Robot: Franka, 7 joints.
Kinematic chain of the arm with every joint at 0, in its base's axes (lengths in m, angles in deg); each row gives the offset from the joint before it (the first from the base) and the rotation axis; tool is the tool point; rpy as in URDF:
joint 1: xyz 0 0 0.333 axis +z
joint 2: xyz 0 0 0 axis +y
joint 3: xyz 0 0 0.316 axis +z
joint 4: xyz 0.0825 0 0 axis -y
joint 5: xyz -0.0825 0 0.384 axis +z
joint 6: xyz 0 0 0 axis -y
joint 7: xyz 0.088 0 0 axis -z
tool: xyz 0 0 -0.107 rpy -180 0 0
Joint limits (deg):
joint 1: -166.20..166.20
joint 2: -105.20..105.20
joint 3: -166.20..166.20
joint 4: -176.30..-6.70
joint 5: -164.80..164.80
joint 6: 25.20..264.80
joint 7: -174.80..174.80
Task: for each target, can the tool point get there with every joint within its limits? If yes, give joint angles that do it. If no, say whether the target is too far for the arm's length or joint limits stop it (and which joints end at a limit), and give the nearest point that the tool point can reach.
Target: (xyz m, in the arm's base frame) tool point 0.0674 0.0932 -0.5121
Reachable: no: joint limits stop it (at a limit: joint 2) | nearest point 0.0915 0.1265 -0.3453 | short by 0.172 m
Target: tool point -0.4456 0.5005 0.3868
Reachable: yes | joints 1.78 -53.88 123.87 -99.20 -115.43 76.85 -38.44
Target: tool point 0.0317 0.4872 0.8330
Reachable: yes | joints 9.10 34.80 121.43 -69.11 -42.43 80.88 -32.43
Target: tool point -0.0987 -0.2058 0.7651
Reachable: yes | joints 12.89 -84.13 -6.63 -129.35 73.26 243.14 126.37
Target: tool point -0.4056 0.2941 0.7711
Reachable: yes | joints 139.80 6.82 19.48 -63.30 125.22 227.45 -124.46
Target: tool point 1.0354 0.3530 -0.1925
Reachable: no: too far | nearest point 0.7319 0.2495 -0.0385 | short by 0.356 m
